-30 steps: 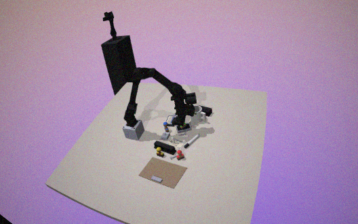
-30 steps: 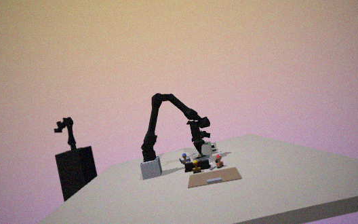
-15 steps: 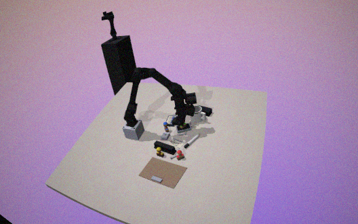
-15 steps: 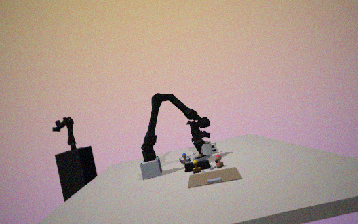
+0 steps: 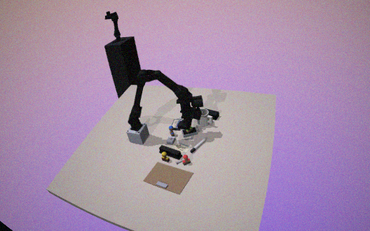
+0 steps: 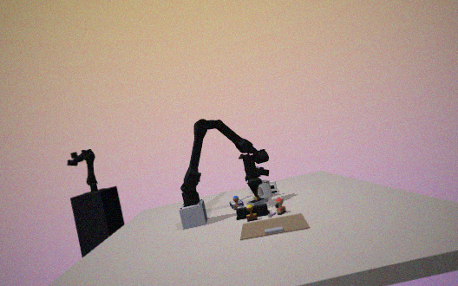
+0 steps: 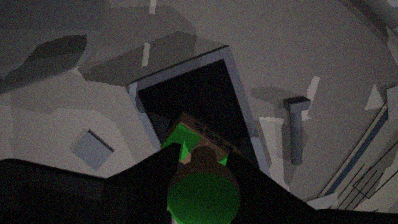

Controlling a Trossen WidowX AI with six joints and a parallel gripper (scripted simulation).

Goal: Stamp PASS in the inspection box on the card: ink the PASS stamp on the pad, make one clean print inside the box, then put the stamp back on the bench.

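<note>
Now: gripper tip 3 cm above the black ink pad. Also, from my gripper tip: white mug: 6 cm ahead, 11 cm to the left; then blue-topped stamp: 10 cm behind, 5 cm to the right, 2 cm below; then green-knobbed stamp: right at my gripper tip.
</note>
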